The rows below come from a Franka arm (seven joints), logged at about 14 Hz.
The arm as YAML. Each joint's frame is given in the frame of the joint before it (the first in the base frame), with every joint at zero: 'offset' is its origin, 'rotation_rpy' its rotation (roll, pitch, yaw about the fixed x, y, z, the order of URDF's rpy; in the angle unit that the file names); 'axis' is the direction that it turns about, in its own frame. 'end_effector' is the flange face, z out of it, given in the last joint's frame.
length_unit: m
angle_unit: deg
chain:
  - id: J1
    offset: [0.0, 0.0, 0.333]
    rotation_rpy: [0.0, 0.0, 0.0]
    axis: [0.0, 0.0, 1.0]
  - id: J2
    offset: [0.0, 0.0, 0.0]
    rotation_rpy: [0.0, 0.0, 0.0]
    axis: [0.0, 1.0, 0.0]
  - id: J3
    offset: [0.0, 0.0, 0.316]
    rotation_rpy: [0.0, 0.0, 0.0]
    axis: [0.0, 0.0, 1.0]
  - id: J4
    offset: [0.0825, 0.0, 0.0]
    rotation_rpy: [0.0, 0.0, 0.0]
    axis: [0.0, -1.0, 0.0]
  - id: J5
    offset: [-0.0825, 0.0, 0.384]
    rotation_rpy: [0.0, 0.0, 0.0]
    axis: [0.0, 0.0, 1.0]
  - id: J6
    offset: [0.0, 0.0, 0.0]
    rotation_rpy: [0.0, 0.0, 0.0]
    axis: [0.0, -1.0, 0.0]
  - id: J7
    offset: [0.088, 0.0, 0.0]
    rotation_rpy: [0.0, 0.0, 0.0]
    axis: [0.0, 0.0, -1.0]
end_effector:
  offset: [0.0, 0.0, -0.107]
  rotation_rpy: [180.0, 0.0, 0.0]
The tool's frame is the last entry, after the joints.
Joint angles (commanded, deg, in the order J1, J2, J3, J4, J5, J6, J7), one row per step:
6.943, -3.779, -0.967, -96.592, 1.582, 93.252, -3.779
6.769, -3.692, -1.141, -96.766, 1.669, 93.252, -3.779
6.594, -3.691, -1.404, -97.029, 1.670, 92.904, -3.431
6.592, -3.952, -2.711, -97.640, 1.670, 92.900, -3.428
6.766, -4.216, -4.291, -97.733, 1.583, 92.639, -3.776
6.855, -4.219, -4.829, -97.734, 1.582, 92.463, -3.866
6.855, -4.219, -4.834, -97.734, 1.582, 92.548, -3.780
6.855, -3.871, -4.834, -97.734, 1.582, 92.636, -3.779
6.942, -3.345, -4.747, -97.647, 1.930, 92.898, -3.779
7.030, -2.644, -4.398, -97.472, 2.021, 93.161, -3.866
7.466, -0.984, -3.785, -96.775, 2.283, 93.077, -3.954
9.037, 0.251, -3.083, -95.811, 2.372, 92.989, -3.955
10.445, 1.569, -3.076, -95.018, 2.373, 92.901, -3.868
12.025, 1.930, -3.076, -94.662, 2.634, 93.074, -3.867
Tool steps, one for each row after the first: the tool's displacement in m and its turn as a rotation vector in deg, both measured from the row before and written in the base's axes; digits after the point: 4 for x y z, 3 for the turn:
0.0006, -0.0031, -0.0023, 0.070, 0.270, -0.352
-0.0004, -0.0042, -0.0027, -0.041, 0.622, -0.774
-0.0007, -0.0128, -0.0027, 0.068, 0.364, -1.307
-0.0010, -0.0139, 0.0012, 0.042, 0.088, -1.040
-0.0002, -0.0044, -0.0003, 0.034, 0.176, -0.352
0.0002, 0.0000, 0.0001, 0.002, -0.082, -0.094
0.0018, 0.0002, -0.0031, -0.039, 0.258, -0.004
0.0029, 0.0026, -0.0038, 0.291, 0.186, 0.139
0.0037, 0.0048, -0.0047, 0.008, 0.257, 0.505
0.0073, 0.0115, -0.0101, 0.069, 1.043, 1.114
0.0042, 0.0229, -0.0041, -0.019, 0.356, 2.268
0.0046, 0.0148, -0.0065, -0.145, 0.602, 1.332
-0.0001, 0.0162, -0.0004, 0.260, -0.133, 1.542

